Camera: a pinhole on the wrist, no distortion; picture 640 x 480 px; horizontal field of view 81.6 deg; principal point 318.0 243.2 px. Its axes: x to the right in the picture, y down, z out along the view. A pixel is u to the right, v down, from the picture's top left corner.
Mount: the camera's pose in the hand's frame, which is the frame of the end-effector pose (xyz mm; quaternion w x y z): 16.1 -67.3 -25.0 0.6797 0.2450 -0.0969 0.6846
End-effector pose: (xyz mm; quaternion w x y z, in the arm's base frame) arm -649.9 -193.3 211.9 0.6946 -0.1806 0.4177 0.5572
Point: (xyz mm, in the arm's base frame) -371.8 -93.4 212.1
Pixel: 256 238
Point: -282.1 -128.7 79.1
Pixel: 74 117
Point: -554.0 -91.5 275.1
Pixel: 593 330
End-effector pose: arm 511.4 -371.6 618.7 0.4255 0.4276 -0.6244 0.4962
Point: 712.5 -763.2 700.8
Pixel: 318 275
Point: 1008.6 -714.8 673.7
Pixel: 97 360
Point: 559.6 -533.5 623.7
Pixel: 512 345
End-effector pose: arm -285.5 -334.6 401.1 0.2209 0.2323 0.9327 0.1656
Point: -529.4 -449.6 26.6
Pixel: 174 47
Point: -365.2 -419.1 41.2
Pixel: 290 182
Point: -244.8 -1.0 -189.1
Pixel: 597 109
